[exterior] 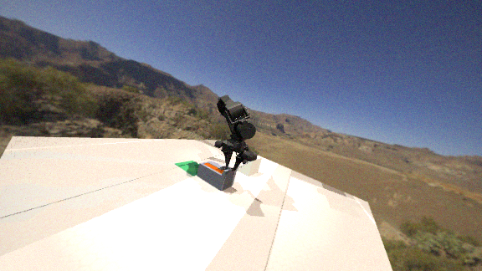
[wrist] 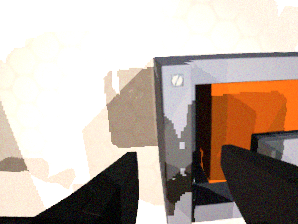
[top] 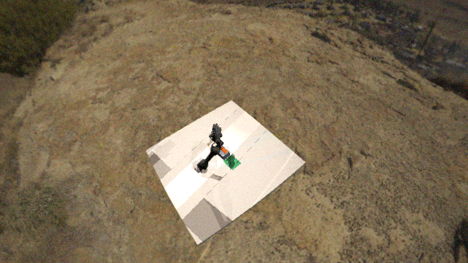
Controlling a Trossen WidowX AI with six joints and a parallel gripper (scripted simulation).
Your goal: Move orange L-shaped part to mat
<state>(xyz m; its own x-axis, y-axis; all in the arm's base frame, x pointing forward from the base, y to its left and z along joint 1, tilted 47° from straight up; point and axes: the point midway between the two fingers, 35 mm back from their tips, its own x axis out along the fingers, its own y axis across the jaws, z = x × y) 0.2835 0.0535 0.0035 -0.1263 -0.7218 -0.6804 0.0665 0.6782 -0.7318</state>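
My gripper tip is now 1 cm past the orange L-shaped part, 6 cm to the left of it and 4 cm above it. From my gripper tip the other things lie so: green mat: 2 cm behind, 22 cm to the right, 10 cm below.
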